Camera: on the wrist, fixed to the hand. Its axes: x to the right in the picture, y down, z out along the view.
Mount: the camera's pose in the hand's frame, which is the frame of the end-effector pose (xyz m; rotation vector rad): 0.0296 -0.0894 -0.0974 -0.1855 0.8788 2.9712
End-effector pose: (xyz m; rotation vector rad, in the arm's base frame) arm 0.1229 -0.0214 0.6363 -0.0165 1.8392 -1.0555
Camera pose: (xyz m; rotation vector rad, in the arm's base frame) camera -0.0022 -0.0266 0.6881 2.2737 0.5143 1.3977
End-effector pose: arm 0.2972 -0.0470 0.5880 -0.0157 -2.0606 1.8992
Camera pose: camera 0.3133 0.0444 0.6867 2.2265 0.0012 -0.3223
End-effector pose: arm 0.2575 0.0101 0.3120 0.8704 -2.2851 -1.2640
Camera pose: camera 0.3233 -0.1057 0.2873 -1.4743 -0.5169 0.4834
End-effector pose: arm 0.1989 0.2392 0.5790 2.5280 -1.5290 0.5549
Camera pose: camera 0.2662 0.2865 0.6866 -1.6332 -2.4972 0.8551
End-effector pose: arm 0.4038 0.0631 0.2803 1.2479 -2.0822 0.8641
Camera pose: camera 0.4851 0.0888 0.3855 2.5550 1.2143 -1.0868
